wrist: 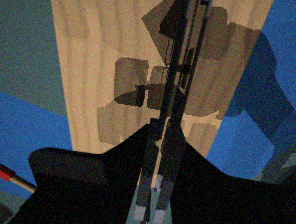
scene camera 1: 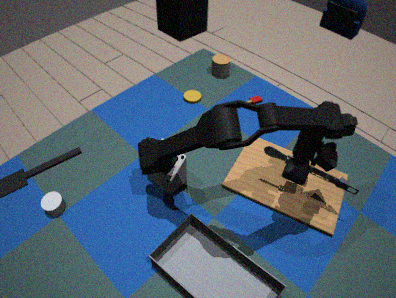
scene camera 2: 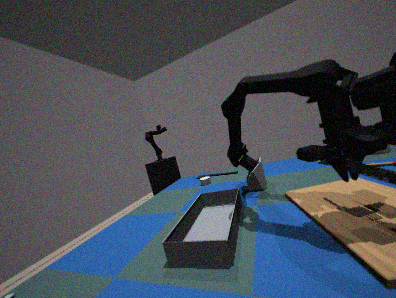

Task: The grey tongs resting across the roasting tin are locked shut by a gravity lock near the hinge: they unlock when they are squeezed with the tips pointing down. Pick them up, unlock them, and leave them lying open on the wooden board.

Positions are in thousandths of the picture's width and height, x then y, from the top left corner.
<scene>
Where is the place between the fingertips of my gripper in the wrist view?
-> At 535, 583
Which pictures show my gripper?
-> The wrist view, scene camera 1 and scene camera 2: all of them.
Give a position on a wooden board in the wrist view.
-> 387, 306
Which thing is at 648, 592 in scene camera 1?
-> A wooden board.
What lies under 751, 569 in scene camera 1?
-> My gripper.
</scene>
